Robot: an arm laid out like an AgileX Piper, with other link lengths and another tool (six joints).
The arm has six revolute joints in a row. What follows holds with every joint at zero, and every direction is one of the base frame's. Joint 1 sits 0.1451 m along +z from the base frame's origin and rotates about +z. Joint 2 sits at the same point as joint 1 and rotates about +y. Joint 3 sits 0.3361 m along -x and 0.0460 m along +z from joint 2 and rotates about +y. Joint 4 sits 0.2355 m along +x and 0.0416 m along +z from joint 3 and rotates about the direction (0.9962, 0, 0.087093). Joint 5 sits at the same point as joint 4 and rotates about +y. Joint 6 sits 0.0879 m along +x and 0.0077 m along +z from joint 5 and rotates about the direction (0.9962, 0, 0.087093). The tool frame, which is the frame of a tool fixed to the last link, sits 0.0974 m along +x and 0.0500 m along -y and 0.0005 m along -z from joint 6; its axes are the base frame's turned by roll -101.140, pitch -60.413 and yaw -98.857 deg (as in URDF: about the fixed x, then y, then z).
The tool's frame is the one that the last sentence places.
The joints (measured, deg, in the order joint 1, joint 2, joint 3, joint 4, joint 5, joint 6), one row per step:
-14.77 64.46 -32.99 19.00 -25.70 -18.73
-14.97 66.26 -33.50 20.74 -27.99 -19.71
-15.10 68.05 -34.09 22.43 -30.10 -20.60
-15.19 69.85 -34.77 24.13 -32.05 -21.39
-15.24 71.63 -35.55 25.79 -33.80 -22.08
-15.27 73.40 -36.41 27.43 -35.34 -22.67
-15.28 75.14 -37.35 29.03 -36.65 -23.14
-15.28 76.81 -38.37 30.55 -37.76 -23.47
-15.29 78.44 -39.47 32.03 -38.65 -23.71
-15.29 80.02 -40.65 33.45 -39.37 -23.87
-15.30 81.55 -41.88 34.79 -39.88 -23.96
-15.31 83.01 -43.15 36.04 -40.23 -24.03
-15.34 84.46 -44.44 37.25 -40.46 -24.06
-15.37 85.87 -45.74 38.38 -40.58 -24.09
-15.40 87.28 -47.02 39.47 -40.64 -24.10
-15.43 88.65 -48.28 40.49 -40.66 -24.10
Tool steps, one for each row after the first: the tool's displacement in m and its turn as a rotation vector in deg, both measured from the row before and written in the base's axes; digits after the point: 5 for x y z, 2 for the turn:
0.00448 -0.00682 -0.00003 0.04 -0.75 -1.66
0.00454 -0.00648 -0.00037 0.08 -0.65 -1.60
0.00462 -0.00634 -0.00078 0.18 -0.58 -1.59
0.00475 -0.00603 -0.00102 0.26 -0.51 -1.53
0.00487 -0.00579 -0.00149 0.37 -0.43 -1.48
0.00503 -0.00545 -0.00189 0.49 -0.37 -1.39
0.00510 -0.00507 -0.00190 0.58 -0.38 -1.29
0.00523 -0.00484 -0.00213 0.68 -0.35 -1.22
0.00542 -0.00451 -0.00210 0.74 -0.36 -1.12
0.00558 -0.00419 -0.00230 0.80 -0.31 -1.00
0.00567 -0.00385 -0.00221 0.80 -0.29 -0.89
0.00577 -0.00374 -0.00258 0.85 -0.25 -0.84
0.00586 -0.00347 -0.00267 0.83 -0.20 -0.74
0.00591 -0.00331 -0.00313 0.85 -0.14 -0.69
0.00585 -0.00311 -0.00320 0.82 -0.13 -0.63

